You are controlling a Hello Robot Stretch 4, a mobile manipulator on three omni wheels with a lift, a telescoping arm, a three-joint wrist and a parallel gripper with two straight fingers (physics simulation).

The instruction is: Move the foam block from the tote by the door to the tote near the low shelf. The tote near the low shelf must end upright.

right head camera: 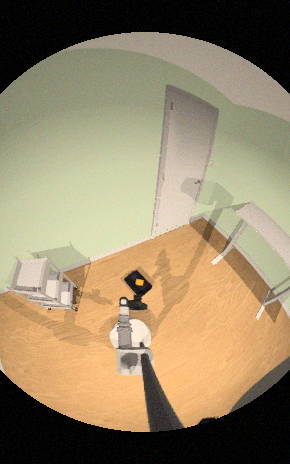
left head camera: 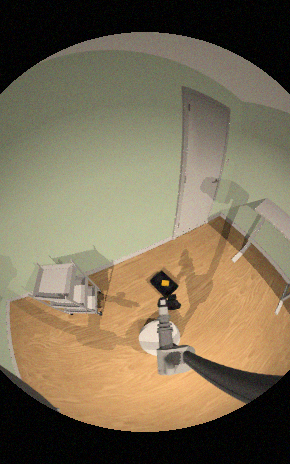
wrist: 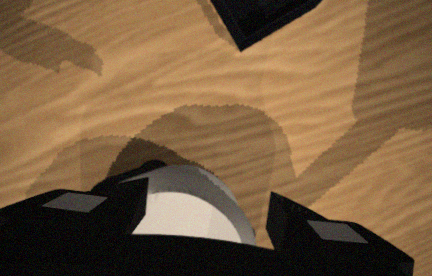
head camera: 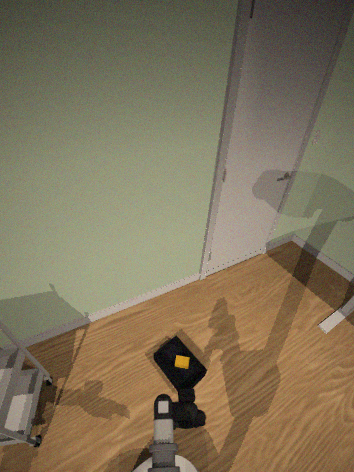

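Pixels of known places: gripper, fingertip midpoint: (wrist: 207, 203); robot's base, origin of the base link: (right head camera: 131, 335).
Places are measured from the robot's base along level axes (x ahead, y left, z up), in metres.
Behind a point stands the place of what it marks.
Note:
The foam block, a small orange-yellow block (head camera: 182, 362) @[x 0.664, y -0.128, z 0.021 m] (left head camera: 165, 283) @[x 0.656, y -0.132, z 0.017 m] (right head camera: 140, 282) @[x 0.660, y -0.142, z 0.021 m], lies inside the black tote by the door (head camera: 194, 376) @[x 0.589, y -0.204, z -0.024 m] (left head camera: 158, 279) @[x 0.736, y -0.053, z -0.024 m] (right head camera: 132, 278) @[x 0.737, y -0.042, z -0.024 m]. In the wrist view, a corner of this tote (wrist: 260, 20) @[x 0.546, y -0.155, z -0.024 m] shows at the top edge; the block does not show there. My gripper (wrist: 207, 203) @[x 0.266, y -0.087, z 0.420 m] is open and empty, over the floor beside my white base. In the head view, my black wrist and gripper (head camera: 190, 415) are on the near side of the tote; the fingers are hard to make out. The low shelf does not show.
A wheeled cart (head camera: 17, 415) @[x 0.367, y 0.781, z 0.105 m] (left head camera: 55, 280) @[x 0.420, y 0.913, z 0.635 m] (right head camera: 30, 272) @[x 0.437, y 0.938, z 0.635 m] stands at the left. The door (head camera: 265, 125) @[x 1.572, y -0.668, z 1.300 m] (left head camera: 205, 160) @[x 1.600, y -0.727, z 1.215 m] (right head camera: 185, 155) @[x 1.581, y -0.686, z 1.281 m] is behind the tote. A white desk (left head camera: 280, 212) @[x 0.915, y -1.822, z 0.923 m] (right head camera: 260, 220) @[x 0.830, y -1.593, z 0.923 m] stands at the right. A dark shape (right head camera: 207, 421) is cut off at the bottom.

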